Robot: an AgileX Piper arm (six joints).
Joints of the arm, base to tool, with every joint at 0 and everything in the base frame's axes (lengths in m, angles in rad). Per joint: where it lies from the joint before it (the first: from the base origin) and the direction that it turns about. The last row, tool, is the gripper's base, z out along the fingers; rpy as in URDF.
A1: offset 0.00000 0.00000 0.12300 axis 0 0 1
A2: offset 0.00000 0.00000 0.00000 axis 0 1 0
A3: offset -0.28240 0.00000 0.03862 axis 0 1 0
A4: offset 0.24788 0.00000 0.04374 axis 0.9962 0 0.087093
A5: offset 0.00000 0.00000 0.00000 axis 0 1 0
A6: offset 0.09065 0.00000 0.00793 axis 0.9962 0 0.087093
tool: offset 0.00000 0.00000 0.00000 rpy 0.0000 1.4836 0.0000
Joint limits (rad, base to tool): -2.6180..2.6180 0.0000..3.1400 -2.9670..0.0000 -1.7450..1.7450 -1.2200..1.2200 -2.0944..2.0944
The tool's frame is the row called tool.
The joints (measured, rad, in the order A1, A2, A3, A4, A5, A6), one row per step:
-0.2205 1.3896 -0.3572 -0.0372 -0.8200 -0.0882
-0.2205 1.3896 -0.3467 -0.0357 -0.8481 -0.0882
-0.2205 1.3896 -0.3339 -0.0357 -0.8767 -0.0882
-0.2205 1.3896 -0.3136 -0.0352 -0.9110 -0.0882
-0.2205 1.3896 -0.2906 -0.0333 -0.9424 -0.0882
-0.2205 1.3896 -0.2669 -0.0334 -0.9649 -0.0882
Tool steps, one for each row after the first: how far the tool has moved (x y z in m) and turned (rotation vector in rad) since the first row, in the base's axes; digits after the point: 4 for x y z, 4 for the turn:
-0.0018 0.0004 -0.0001 -0.0022 -0.0175 -0.0006
-0.0040 0.0009 -0.0008 -0.0048 -0.0331 0.0000
-0.0078 0.0018 -0.0027 -0.0066 -0.0470 0.0002
-0.0122 0.0027 -0.0055 -0.0066 -0.0556 -0.0008
-0.0169 0.0038 -0.0091 -0.0057 -0.0546 -0.0004

